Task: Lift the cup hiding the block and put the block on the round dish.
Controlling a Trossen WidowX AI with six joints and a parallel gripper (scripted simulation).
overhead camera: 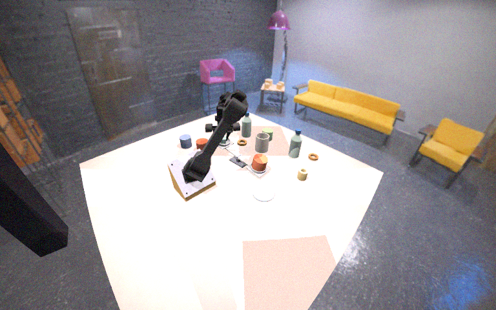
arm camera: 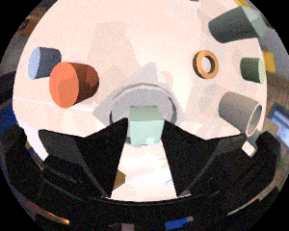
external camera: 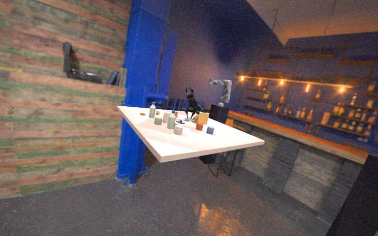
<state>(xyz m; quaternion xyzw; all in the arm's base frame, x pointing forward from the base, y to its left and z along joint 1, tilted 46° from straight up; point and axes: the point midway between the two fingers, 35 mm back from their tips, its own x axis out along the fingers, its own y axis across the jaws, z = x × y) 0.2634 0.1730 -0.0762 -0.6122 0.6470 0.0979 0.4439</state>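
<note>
Now: the round white dish 20 mm behind my gripper tip, 380 mm to the right of it and 80 mm below it. Also, from my gripper tip: teal block 10 mm above; then balance 30 mm ahead, 120 mm to the right, 60 mm below; then balance beam 30 mm ahead, 120 mm to the right, 40 mm below.
</note>
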